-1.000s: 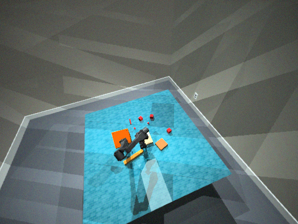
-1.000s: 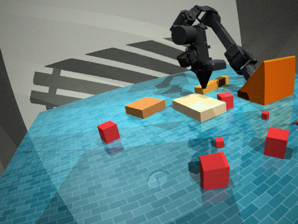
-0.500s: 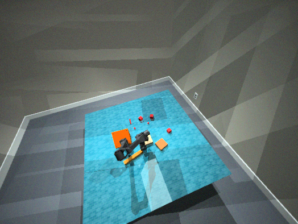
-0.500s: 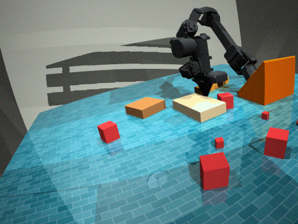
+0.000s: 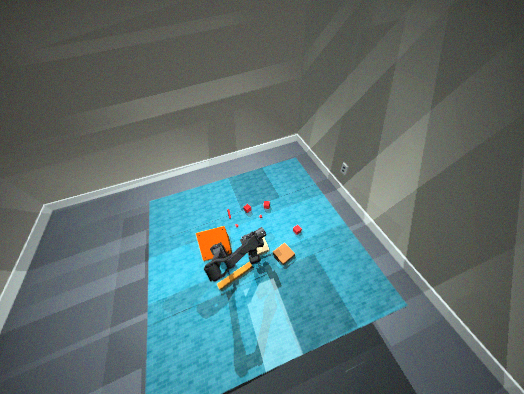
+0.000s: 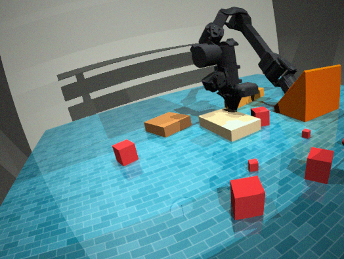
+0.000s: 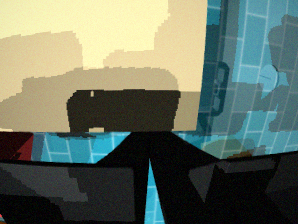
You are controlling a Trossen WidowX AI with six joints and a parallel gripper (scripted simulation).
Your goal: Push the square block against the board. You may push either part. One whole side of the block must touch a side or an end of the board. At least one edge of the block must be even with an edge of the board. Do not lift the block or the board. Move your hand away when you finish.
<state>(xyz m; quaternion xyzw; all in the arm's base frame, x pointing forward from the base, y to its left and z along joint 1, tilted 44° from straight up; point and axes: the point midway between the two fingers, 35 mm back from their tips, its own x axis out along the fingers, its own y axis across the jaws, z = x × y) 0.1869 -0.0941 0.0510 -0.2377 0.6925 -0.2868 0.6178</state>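
Now: gripper tip 6 cm short of the pale tan flat board, 5 cm to the right of it and 1 cm below it. Round my gripper tip: flat brown square block 18 cm ahead, 8 cm to the right, 1 cm above; then long narrow orange board 14 cm behind, 9 cm to the right, 1 cm above.
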